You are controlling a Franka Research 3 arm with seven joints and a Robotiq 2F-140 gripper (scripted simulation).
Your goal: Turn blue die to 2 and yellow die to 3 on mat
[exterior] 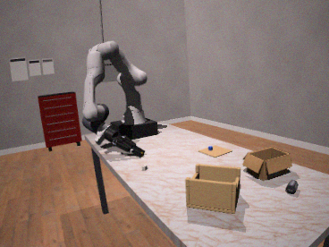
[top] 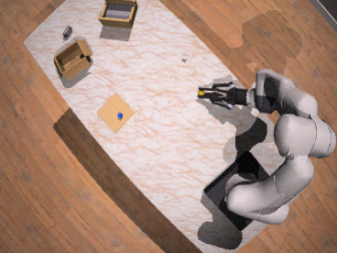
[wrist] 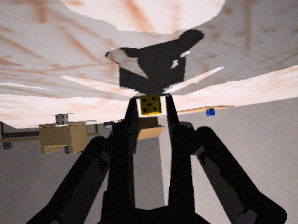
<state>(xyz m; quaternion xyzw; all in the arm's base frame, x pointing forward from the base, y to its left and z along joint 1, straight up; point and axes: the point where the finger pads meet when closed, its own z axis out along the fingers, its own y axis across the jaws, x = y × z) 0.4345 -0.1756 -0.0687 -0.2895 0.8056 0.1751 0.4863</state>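
The yellow die is 10 mm ahead of my hand, 10 mm to the left of it and 20 mm below it. From my hand the other things lie so: white die: 190 mm ahead, 50 mm to the right, 20 mm below; blue die: 190 mm ahead, 370 mm to the left, 10 mm below; tan mat: 220 mm ahead, 380 mm to the left, 30 mm below.
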